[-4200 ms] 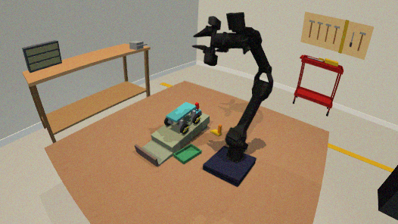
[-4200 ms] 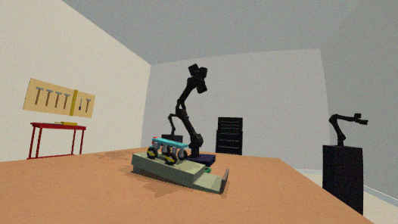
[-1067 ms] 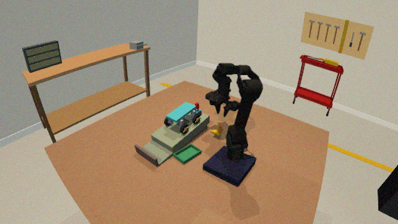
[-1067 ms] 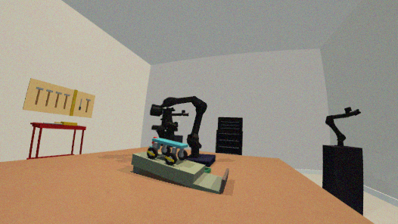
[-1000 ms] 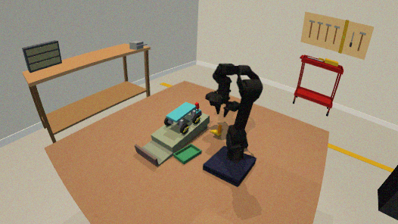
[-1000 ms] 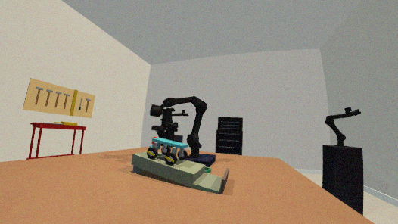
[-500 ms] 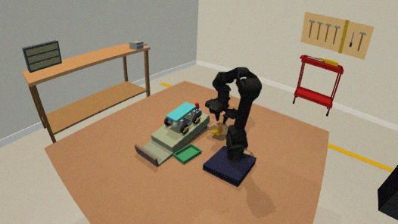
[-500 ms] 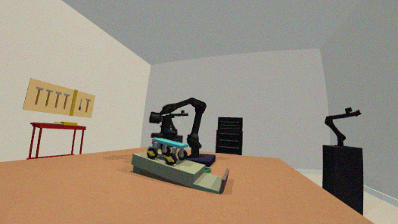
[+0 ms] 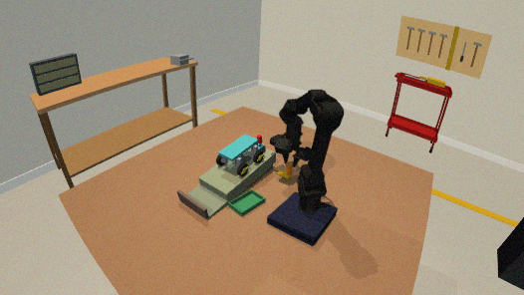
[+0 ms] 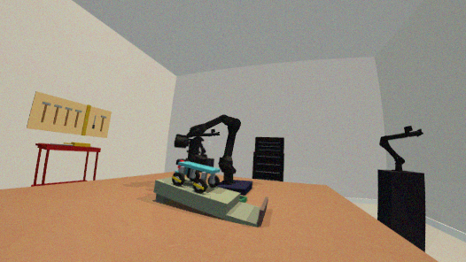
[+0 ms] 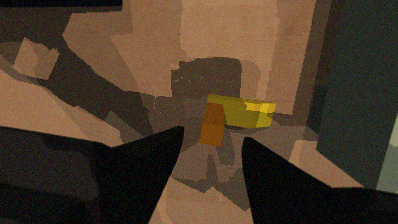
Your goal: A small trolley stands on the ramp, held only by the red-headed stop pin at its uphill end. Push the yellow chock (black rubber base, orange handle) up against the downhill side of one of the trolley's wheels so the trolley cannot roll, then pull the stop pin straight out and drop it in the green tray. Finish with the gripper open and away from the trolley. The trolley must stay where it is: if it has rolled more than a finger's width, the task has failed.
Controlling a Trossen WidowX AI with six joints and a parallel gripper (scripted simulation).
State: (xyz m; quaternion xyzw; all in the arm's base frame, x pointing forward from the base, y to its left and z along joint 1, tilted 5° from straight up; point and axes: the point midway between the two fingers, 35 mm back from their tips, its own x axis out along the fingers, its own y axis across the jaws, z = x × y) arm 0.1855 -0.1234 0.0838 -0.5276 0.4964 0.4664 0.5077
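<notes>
My gripper tip is 2 cm short of the yellow chock and 4 cm above it. Round my gripper tip: ramp 14 cm ahead, 15 cm to the left, 2 cm below; red-headed stop pin 13 cm ahead, 4 cm to the left, 6 cm above; trolley 14 cm ahead, 14 cm to the left, 5 cm above.
</notes>
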